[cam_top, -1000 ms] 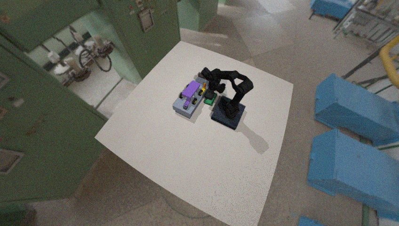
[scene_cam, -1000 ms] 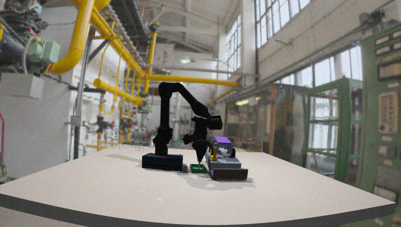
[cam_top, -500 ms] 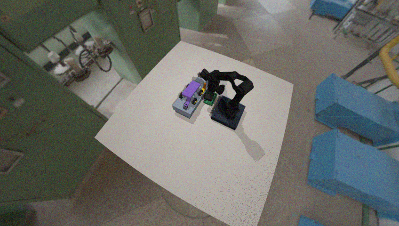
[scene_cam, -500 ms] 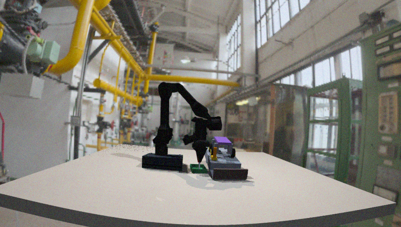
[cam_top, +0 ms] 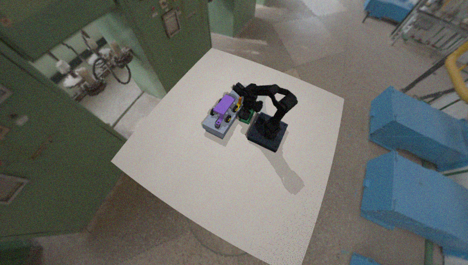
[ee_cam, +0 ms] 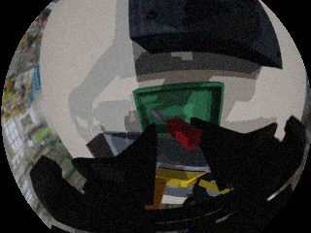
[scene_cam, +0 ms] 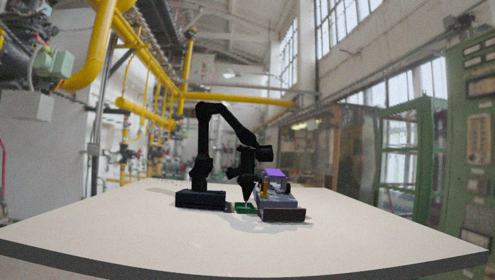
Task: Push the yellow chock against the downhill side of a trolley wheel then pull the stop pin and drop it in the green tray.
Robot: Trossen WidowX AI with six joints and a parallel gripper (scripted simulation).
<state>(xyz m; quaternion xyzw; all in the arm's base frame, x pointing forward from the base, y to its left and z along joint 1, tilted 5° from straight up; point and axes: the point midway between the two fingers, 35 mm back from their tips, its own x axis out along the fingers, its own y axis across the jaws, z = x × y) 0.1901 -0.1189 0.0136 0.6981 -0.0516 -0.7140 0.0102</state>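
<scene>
My gripper tip is right at the stop pin. Round my gripper tip: trolley: 140 mm ahead, 80 mm to the left, 70 mm above; then tray: 10 mm to the left, 50 mm below; then yellow chock: 70 mm ahead, 40 mm above.
</scene>
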